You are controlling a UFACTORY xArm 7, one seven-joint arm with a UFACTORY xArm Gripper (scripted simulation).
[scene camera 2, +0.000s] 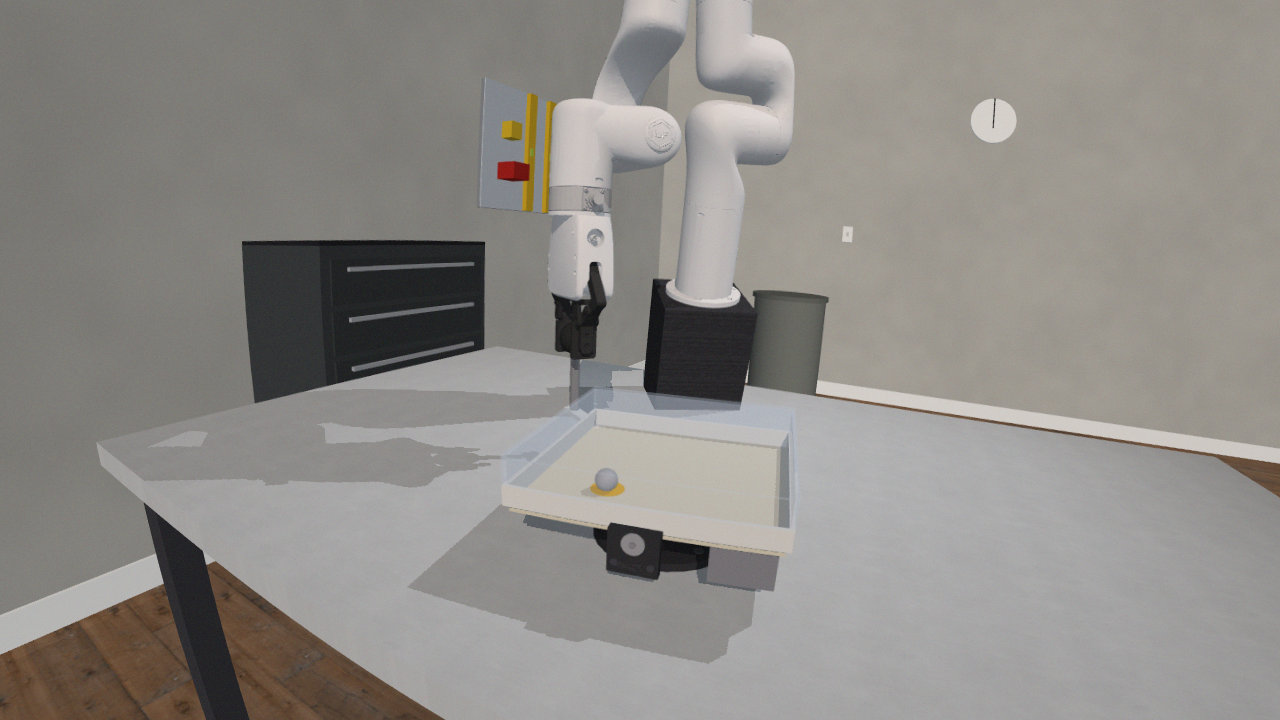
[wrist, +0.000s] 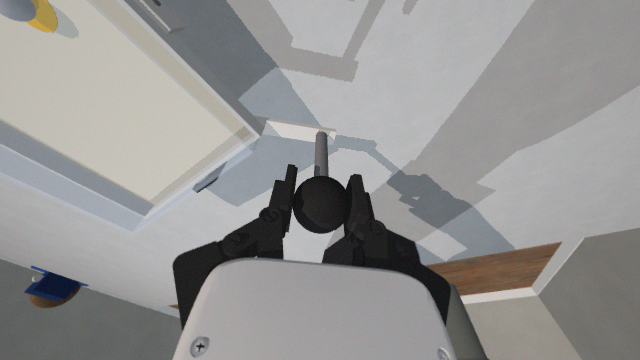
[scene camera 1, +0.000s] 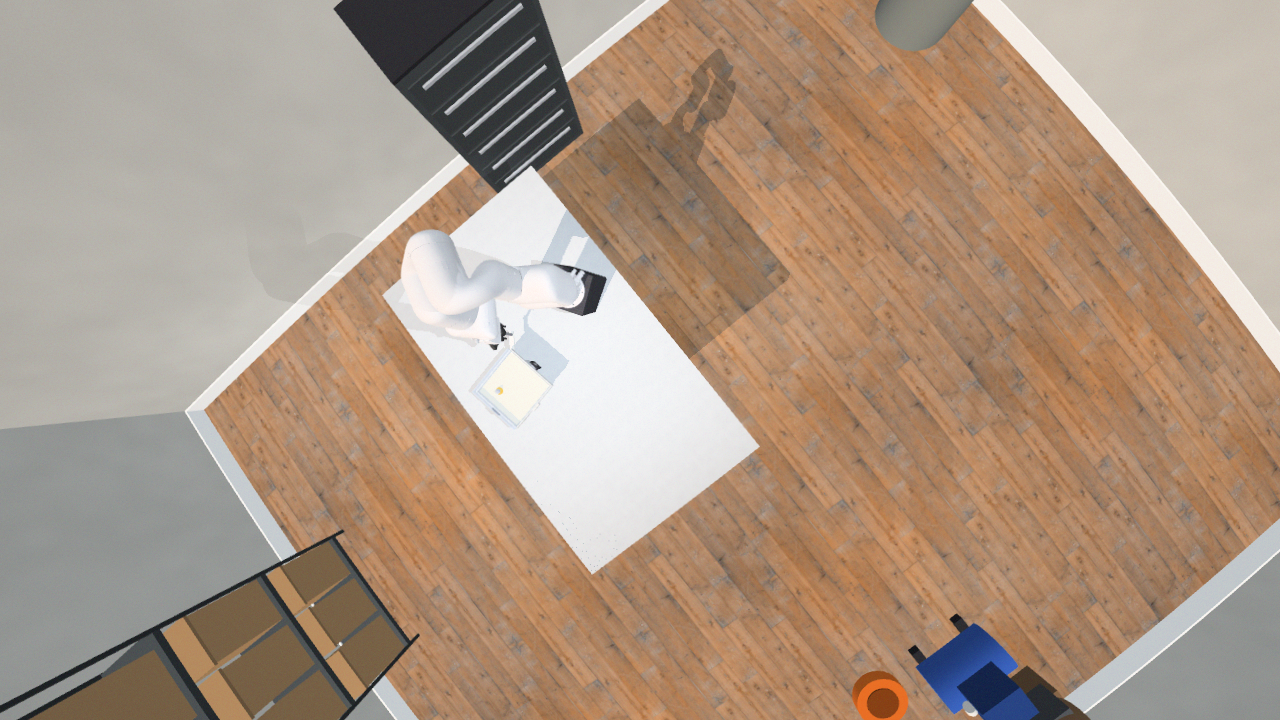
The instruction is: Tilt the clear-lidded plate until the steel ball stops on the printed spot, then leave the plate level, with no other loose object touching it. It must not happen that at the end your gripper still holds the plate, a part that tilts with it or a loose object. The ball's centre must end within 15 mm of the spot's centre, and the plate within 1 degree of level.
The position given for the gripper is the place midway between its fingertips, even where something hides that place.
Note:
In view: the gripper point(scene camera 2: 574, 354) and a dark pivot base point(scene camera 2: 652, 555).

